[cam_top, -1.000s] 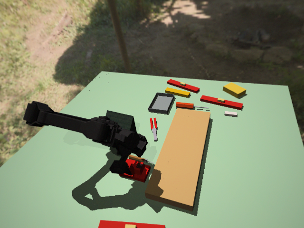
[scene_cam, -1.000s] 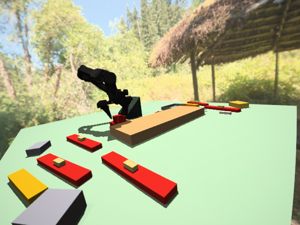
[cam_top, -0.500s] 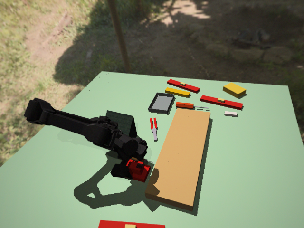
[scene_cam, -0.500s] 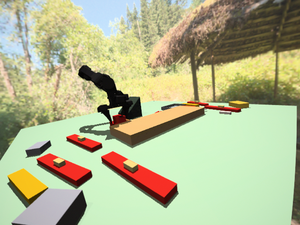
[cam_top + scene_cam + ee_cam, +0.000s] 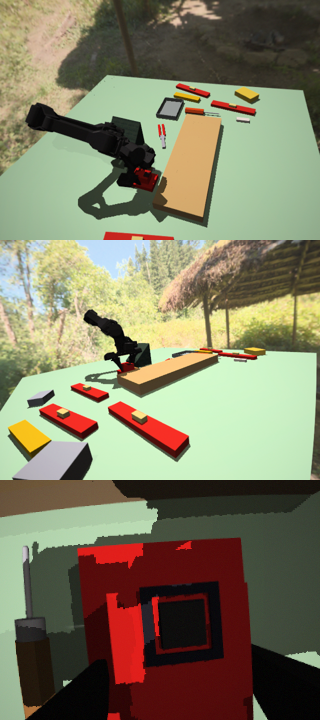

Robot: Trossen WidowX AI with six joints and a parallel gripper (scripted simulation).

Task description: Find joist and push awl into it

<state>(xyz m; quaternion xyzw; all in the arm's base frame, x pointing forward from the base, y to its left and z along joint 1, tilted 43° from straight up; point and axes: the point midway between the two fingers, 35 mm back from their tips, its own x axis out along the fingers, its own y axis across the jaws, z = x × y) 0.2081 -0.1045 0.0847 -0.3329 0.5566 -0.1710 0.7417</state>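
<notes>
Now: gripper tip 70 mm to the right of the awl and 20 mm above it. From my gripper tip the other things lie so: tray: 480 mm to the left, 110 mm behind, 10 mm below; red stud finder: 20 mm above, 10 mm ahead; grey block: 360 mm to the right, 50 mm ahead, 10 mm below.
</notes>
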